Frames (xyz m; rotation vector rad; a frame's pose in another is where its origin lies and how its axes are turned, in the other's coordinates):
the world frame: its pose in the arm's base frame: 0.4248 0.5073 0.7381 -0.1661 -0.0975 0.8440
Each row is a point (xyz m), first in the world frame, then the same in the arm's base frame.
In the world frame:
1: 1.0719 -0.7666 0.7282
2: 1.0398 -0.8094 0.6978
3: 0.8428 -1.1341 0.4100
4: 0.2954 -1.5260 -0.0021
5: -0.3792 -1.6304 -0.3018
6: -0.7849 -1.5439 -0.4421
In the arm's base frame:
1: 1.5863 0.8893 1.6166
2: 1.6012 0.8340 1.5940
3: 1.7532 0.4434 1.3673
4: 1.7418 -0.2672 1.0239
5: 1.4180 -0.8735 0.7352
6: 1.1075 -1.1364 0.5733

